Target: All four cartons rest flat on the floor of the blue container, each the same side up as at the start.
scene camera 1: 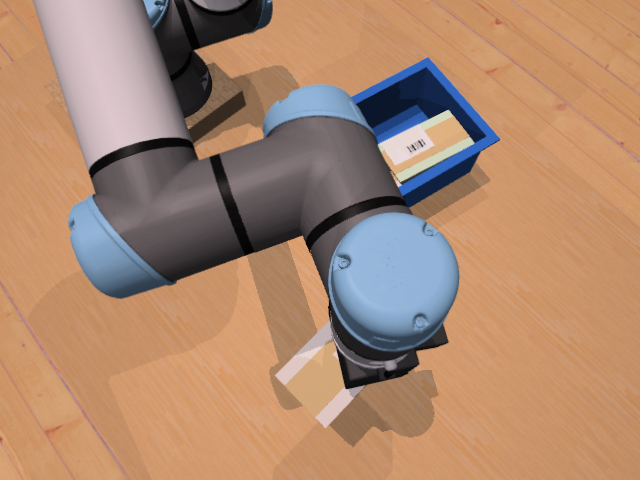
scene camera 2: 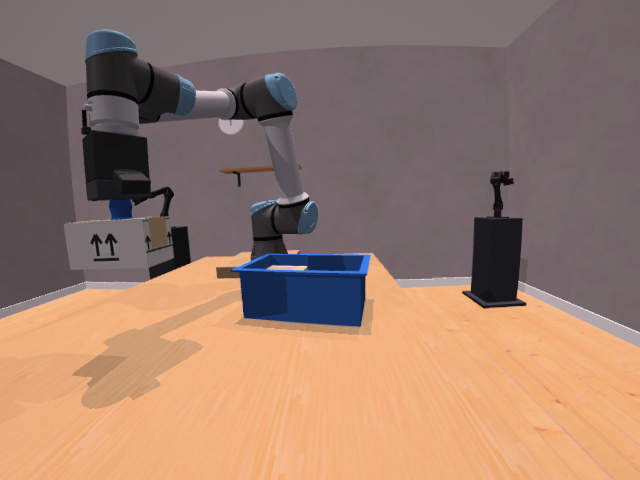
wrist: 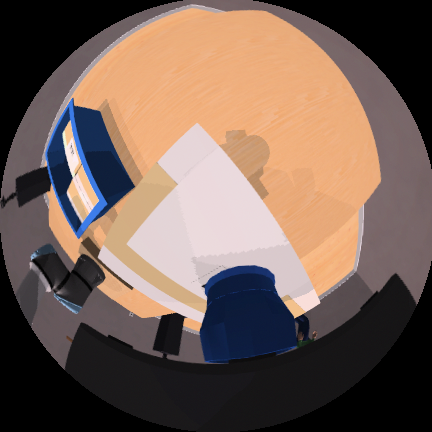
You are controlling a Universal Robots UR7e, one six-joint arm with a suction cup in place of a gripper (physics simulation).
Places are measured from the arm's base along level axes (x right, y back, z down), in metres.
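Pixels of known places: hand, its tool point: (scene camera 2: 123, 226) (wrist: 237, 268); arm's base, origin of its link: (wrist: 91, 267).
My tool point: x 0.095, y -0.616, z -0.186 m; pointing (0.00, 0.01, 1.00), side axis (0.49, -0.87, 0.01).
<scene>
For each thing: its top centre in the pictures, then the offset to it from my tool point. Level surfaces: height alone.
- white carton, centre of its top: (wrist: 240, 305) (scene camera 1: 347, 351) (scene camera 2: 118, 219) dz -0.013, dx +0.016, dy +0.009 m
- blue container, centre of its top: (scene camera 1: 390, 135) (scene camera 2: 306, 261) (wrist: 62, 170) dz +0.115, dx -0.289, dy +0.230 m
- second tan carton, centre of its top: (wrist: 88, 184) dz +0.146, dx -0.206, dy +0.206 m
- wooden table, height of its surface: dz +0.235 m
My suction gripper (scene camera 2: 121, 209) (wrist: 245, 310) is shut on a white carton (scene camera 1: 312, 384) (scene camera 2: 116, 245) (wrist: 225, 210) with tan tape and holds it by its top. The carton hangs high above the table, beside the blue container and apart from it, roughly level, with its printed arrows pointing up. The blue container (scene camera 1: 449, 173) (scene camera 2: 305, 298) (wrist: 117, 167) stands upright. Inside it lies a tan carton (scene camera 1: 447, 131) (wrist: 71, 150) with pale green tape and a barcode label. A second tan carton (wrist: 82, 192) with white tape lies beside it. The arm hides part of the container in scene camera 1.
The wooden table (scene camera 1: 516, 310) (scene camera 2: 320, 392) (wrist: 200, 65) carries the container and the arm's base board (scene camera 1: 219, 108). The forearm and wrist pass over the container's near left side in scene camera 1. A dark pedestal (scene camera 2: 495, 258) with a small arm stands on the right in scene camera 2.
</scene>
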